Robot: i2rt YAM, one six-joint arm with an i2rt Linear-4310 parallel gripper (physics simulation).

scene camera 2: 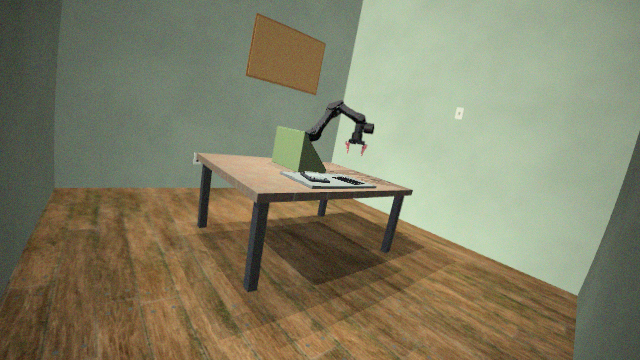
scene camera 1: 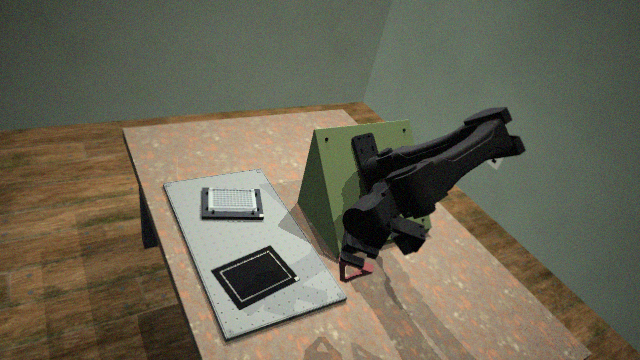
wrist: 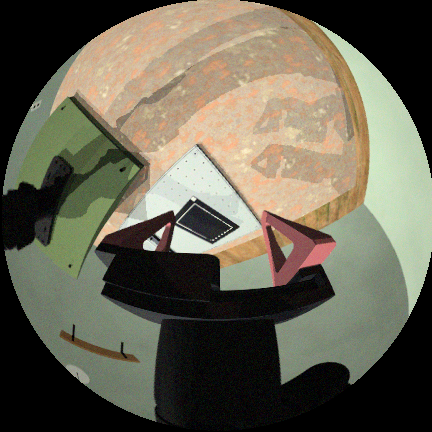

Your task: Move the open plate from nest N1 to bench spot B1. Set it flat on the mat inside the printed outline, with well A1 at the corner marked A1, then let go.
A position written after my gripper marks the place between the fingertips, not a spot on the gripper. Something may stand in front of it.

Observation:
My gripper (scene camera 1: 345,263) is open, with nothing in its grasp. A white well plate (scene camera 1: 220,199) rests on a black nest (scene camera 1: 206,214). Further things: a B1 mat (scene camera 1: 246,280).
My gripper is seen too in the wrist view (wrist: 217,214). The B1 mat shows as well in the wrist view (wrist: 196,217).

